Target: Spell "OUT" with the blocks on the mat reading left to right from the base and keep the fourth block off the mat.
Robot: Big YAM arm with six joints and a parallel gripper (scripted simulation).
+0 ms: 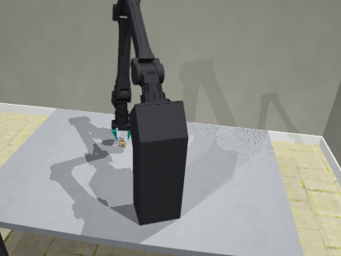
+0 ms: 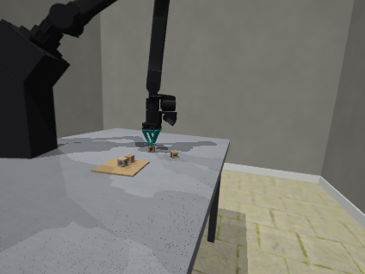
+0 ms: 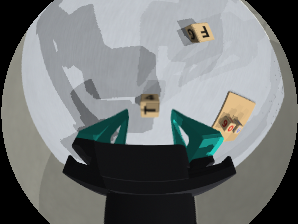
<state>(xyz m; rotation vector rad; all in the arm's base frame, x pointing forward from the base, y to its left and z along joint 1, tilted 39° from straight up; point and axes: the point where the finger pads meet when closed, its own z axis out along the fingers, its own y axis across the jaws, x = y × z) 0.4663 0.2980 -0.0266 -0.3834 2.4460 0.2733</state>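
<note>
The tan mat is 210 mm to the right of my hand, 40 mm below it and 40 mm ahead of it.
</note>
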